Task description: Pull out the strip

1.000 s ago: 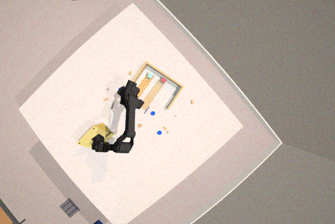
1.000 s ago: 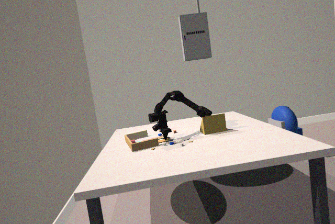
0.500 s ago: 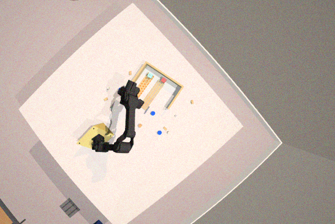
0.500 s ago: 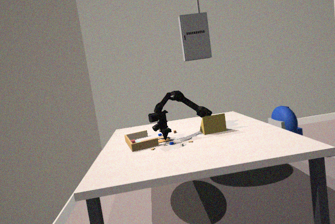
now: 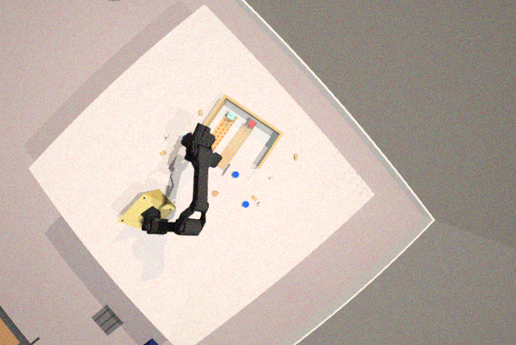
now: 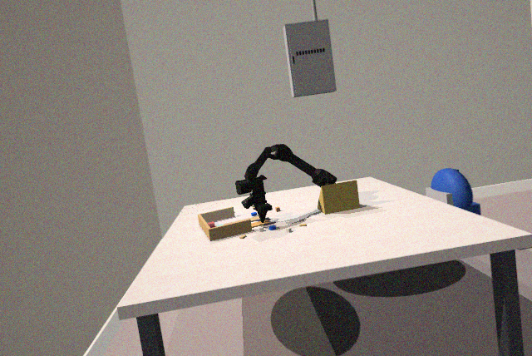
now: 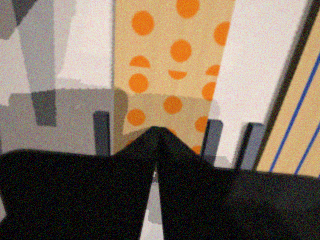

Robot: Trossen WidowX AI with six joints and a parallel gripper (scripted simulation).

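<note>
The light teal cube lies 190 mm ahead of my gripper tip, 60 mm to the left of it and 20 mm above it.
</note>
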